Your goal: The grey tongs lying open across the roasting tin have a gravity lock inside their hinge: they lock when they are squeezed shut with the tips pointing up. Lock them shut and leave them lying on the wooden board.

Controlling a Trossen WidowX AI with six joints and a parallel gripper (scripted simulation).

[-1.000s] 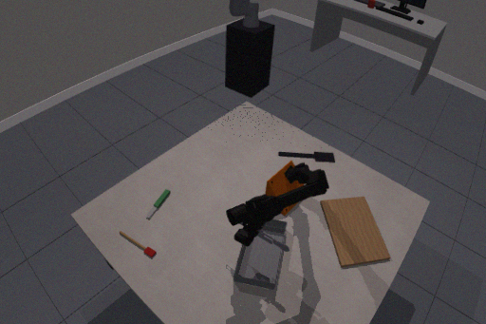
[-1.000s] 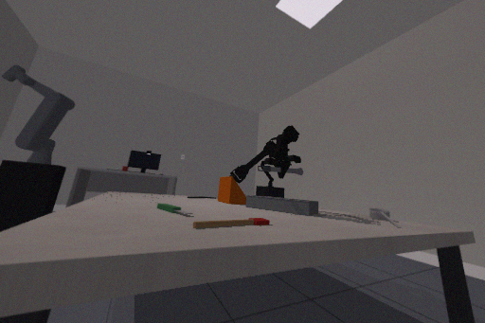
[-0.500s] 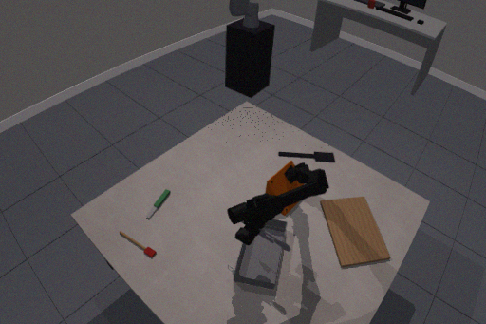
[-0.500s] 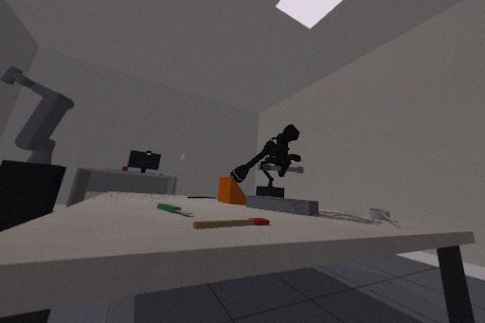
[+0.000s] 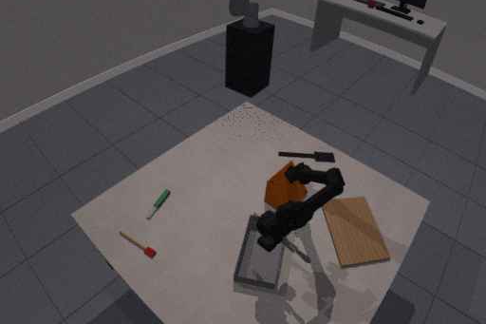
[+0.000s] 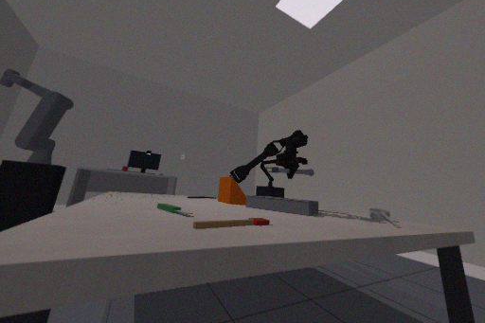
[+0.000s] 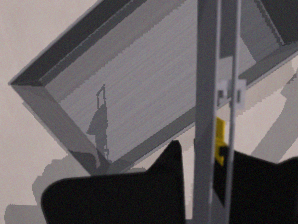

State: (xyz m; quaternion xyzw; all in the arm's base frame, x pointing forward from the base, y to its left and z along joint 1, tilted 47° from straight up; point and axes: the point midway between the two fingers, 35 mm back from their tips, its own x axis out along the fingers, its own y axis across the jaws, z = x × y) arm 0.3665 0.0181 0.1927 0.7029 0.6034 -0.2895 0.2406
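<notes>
Right now my gripper tip is 35 cm past the wooden board, 23 cm to the right of it and 15 cm above it. Also, from my gripper tip: red-headed wooden tool 47 cm to the right, 30 cm ahead, 15 cm below; grey roasting tin 13 cm below, 6 cm to the right; yellow lock piece 4 cm above, 2 cm to the right, 1 cm behind.
</notes>
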